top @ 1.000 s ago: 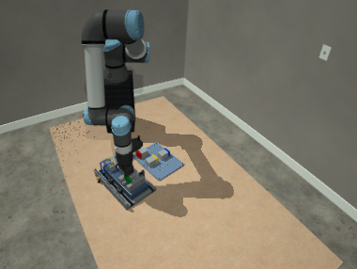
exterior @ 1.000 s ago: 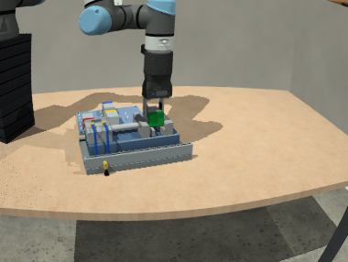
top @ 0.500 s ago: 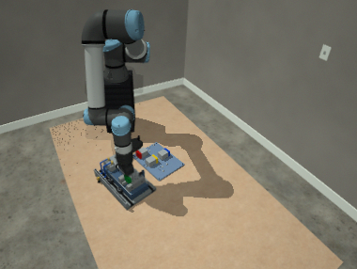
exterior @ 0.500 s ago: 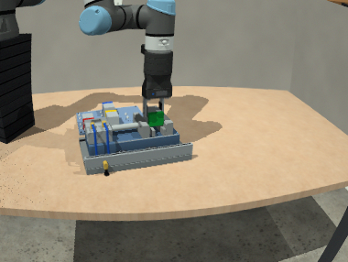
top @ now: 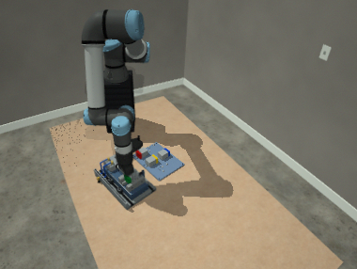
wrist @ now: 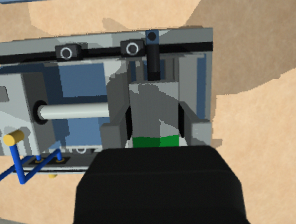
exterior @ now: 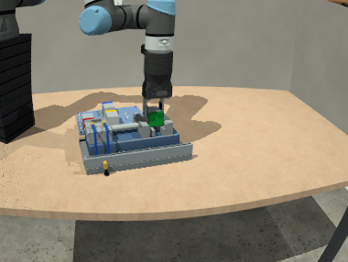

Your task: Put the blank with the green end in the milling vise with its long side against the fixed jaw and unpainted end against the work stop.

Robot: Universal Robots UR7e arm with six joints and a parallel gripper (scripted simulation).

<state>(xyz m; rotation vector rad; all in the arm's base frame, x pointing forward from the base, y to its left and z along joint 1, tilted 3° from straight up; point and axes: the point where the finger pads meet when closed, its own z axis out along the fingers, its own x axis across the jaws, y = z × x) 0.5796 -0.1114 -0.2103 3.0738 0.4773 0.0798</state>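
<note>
Right now the green-ended blank is 20 mm below my hand. Round my hand: piston rod: 80 mm behind, 40 mm below, 30 mm to the right; work stop rod: 40 mm to the left, 30 mm below, 10 mm behind; fixed jaw: 40 mm below, 30 mm ahead, 10 mm to the left.
</note>
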